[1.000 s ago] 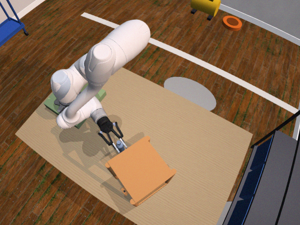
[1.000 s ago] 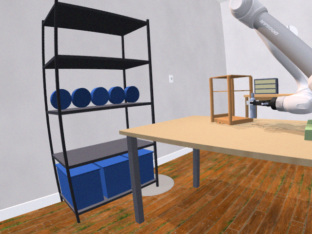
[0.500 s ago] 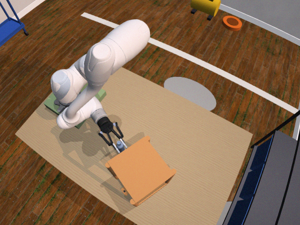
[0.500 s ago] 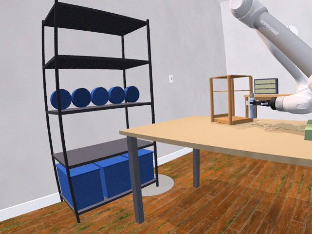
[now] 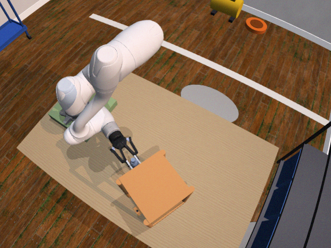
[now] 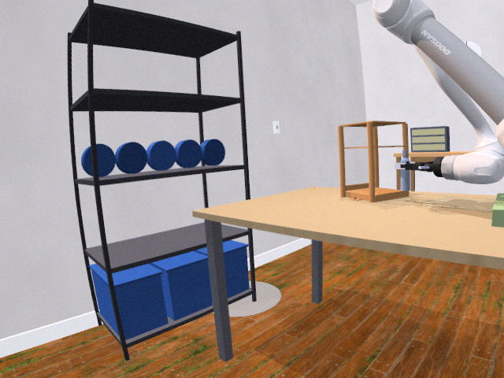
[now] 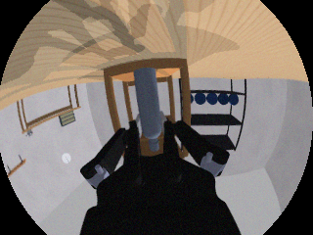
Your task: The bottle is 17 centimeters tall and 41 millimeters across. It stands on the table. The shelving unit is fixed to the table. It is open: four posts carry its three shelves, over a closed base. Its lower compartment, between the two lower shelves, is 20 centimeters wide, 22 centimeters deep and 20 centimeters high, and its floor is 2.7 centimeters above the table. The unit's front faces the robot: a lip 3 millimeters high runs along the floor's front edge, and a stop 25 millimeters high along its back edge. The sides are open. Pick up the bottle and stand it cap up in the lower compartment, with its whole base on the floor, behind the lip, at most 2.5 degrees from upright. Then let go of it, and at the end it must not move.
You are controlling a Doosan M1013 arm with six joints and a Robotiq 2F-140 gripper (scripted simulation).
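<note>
My hand is 17 cm short of the wooden shelving unit, 8 cm to the left of it and 2 cm below it. From my hand the other things lie so: grey-blue bottle 1 cm above.
</note>
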